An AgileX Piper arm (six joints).
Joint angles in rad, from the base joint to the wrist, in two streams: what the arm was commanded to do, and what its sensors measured. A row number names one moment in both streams.
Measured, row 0:
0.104, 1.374, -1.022, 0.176, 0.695, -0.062
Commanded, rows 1 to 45:
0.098, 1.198, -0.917, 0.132, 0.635, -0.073
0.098, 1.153, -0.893, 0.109, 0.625, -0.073
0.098, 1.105, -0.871, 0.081, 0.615, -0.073
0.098, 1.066, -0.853, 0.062, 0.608, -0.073
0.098, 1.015, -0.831, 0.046, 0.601, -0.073
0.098, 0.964, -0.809, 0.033, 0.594, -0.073
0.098, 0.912, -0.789, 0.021, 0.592, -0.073
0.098, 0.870, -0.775, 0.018, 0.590, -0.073
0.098, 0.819, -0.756, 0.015, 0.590, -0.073
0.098, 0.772, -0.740, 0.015, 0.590, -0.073
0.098, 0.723, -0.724, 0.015, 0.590, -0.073
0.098, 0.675, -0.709, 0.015, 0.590, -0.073
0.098, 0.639, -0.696, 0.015, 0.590, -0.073
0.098, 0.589, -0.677, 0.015, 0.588, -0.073
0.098, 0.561, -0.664, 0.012, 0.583, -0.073
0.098, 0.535, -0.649, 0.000, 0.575, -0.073
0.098, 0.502, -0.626, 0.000, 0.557, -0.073
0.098, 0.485, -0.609, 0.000, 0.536, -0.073
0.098, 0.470, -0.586, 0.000, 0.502, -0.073
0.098, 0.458, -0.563, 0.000, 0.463, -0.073
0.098, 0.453, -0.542, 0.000, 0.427, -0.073
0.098, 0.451, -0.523, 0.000, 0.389, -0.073
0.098, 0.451, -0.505, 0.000, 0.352, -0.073
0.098, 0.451, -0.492, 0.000, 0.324, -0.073
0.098, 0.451, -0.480, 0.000, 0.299, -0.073
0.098, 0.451, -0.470, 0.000, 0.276, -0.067
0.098, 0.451, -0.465, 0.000, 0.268, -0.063
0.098, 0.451, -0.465, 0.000, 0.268, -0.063
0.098, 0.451, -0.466, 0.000, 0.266, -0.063
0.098, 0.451, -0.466, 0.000, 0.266, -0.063
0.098, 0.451, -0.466, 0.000, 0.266, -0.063
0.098, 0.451, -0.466, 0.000, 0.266, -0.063
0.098, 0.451, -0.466, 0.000, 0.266, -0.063
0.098, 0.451, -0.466, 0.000, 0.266, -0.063
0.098, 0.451, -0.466, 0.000, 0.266, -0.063
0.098, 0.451, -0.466, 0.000, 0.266, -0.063
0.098, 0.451, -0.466, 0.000, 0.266, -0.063
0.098, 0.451, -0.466, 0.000, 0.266, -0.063
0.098, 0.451, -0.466, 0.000, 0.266, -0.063
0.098, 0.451, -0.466, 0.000, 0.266, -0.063
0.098, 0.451, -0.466, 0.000, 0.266, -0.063
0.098, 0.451, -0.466, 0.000, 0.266, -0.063
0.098, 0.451, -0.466, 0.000, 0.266, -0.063
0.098, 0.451, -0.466, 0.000, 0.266, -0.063
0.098, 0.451, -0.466, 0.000, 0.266, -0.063
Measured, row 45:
0.103, 0.456, -0.467, 0.010, 0.278, -0.063
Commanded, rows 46 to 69:
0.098, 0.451, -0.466, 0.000, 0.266, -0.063
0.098, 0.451, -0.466, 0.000, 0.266, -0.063
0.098, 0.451, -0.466, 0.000, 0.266, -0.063
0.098, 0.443, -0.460, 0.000, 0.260, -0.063
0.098, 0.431, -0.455, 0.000, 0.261, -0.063
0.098, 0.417, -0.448, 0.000, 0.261, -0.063
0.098, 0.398, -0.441, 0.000, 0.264, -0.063
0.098, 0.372, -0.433, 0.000, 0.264, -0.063
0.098, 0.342, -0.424, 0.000, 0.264, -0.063
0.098, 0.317, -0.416, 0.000, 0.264, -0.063
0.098, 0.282, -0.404, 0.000, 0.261, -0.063
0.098, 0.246, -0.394, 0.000, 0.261, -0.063
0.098, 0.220, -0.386, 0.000, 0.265, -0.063
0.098, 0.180, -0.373, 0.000, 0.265, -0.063
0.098, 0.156, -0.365, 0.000, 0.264, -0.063
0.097, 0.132, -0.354, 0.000, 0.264, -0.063
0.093, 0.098, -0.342, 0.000, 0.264, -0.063
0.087, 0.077, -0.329, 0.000, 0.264, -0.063
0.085, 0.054, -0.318, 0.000, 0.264, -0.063
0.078, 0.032, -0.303, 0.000, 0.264, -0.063
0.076, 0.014, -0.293, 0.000, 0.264, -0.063
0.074, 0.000, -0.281, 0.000, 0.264, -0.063
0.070, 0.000, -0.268, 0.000, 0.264, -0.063
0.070, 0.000, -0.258, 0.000, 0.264, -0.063
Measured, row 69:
0.083, 0.023, -0.301, 0.007, 0.274, -0.063
